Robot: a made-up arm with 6 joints. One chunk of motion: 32 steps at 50 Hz.
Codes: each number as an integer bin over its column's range. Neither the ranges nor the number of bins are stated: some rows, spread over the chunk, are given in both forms.
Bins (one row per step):
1: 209 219 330 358 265 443
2: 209 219 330 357 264 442
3: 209 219 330 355 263 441
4: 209 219 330 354 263 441
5: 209 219 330 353 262 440
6: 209 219 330 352 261 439
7: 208 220 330 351 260 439
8: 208 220 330 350 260 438
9: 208 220 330 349 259 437
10: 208 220 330 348 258 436
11: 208 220 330 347 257 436
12: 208 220 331 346 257 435
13: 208 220 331 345 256 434
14: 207 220 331 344 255 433
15: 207 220 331 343 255 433
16: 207 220 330 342 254 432
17: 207 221 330 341 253 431
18: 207 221 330 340 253 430
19: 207 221 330 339 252 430
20: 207 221 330 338 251 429
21: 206 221 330 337 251 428
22: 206 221 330 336 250 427
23: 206 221 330 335 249 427
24: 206 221 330 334 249 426
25: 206 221 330 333 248 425
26: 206 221 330 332 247 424
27: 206 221 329 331 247 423
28: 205 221 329 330 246 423
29: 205 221 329 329 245 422
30: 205 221 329 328 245 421
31: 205 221 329 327 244 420
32: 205 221 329 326 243 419
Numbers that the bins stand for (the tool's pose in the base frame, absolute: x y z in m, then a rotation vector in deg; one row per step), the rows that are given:
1: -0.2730 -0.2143 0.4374 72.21 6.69 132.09
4: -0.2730 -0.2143 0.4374 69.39 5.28 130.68
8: -0.2789 -0.2084 0.4374 66.58 3.17 128.57
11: -0.2789 -0.2084 0.4374 64.46 1.06 127.16
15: -0.2847 -0.2084 0.4432 61.64 -0.35 125.05
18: -0.2847 -0.2025 0.4374 59.53 -1.76 122.94
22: -0.2906 -0.2025 0.4374 56.71 -3.87 120.82
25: -0.2906 -0.2025 0.4374 54.60 -5.28 119.41
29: -0.2965 -0.2025 0.4315 51.78 -7.40 117.30
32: -0.2965 -0.2025 0.4315 49.67 -8.81 115.19
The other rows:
2: -0.2730 -0.2143 0.4374 71.51 5.99 131.39
3: -0.2730 -0.2143 0.4374 70.10 5.28 130.68
5: -0.2730 -0.2143 0.4374 68.69 4.58 129.98
6: -0.2730 -0.2143 0.4374 67.98 3.87 129.28
7: -0.2789 -0.2084 0.4374 67.28 3.17 129.28
9: -0.2789 -0.2084 0.4374 65.87 2.47 127.87
10: -0.2789 -0.2084 0.4374 65.17 1.76 127.16
12: -0.2789 -0.2084 0.4432 63.76 1.06 126.46
13: -0.2789 -0.2084 0.4432 63.05 0.35 125.75
14: -0.2847 -0.2084 0.4432 62.35 -0.35 125.05
16: -0.2847 -0.2084 0.4374 60.94 -1.06 124.34
17: -0.2847 -0.2025 0.4374 60.23 -1.76 123.64
19: -0.2847 -0.2025 0.4374 58.83 -2.47 122.94
20: -0.2847 -0.2025 0.4374 58.12 -3.17 122.23
21: -0.2906 -0.2025 0.4374 57.42 -3.17 121.53
23: -0.2906 -0.2025 0.4374 56.01 -4.58 120.82
24: -0.2906 -0.2025 0.4374 55.30 -4.58 120.12
26: -0.2906 -0.2025 0.4374 53.89 -5.99 118.71
27: -0.2906 -0.2025 0.4315 53.19 -5.99 118.00
28: -0.2965 -0.2025 0.4315 52.49 -6.69 118.00
30: -0.2965 -0.2025 0.4315 51.08 -7.40 116.59
31: -0.2965 -0.2025 0.4315 50.37 -8.10 115.89

